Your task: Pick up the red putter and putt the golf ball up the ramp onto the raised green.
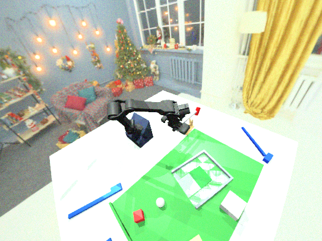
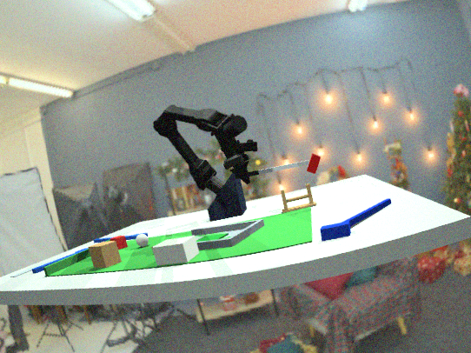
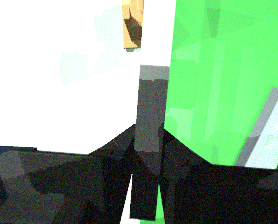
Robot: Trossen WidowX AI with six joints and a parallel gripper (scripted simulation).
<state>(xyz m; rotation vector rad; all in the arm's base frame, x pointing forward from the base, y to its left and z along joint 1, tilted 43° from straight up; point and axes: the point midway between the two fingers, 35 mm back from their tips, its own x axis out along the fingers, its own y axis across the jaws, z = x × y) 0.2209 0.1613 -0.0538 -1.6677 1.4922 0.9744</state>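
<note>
My gripper tip is 11 cm to the right of the red putter, 2 cm below it and 1 cm past it. Round my gripper tip: white block 44 cm ahead, 11 cm to the right, 10 cm below; then white golf ball 34 cm to the right, 20 cm ahead, 10 cm below; then wooden gate 15 cm to the left, 9 cm below, 3 cm behind.
</note>
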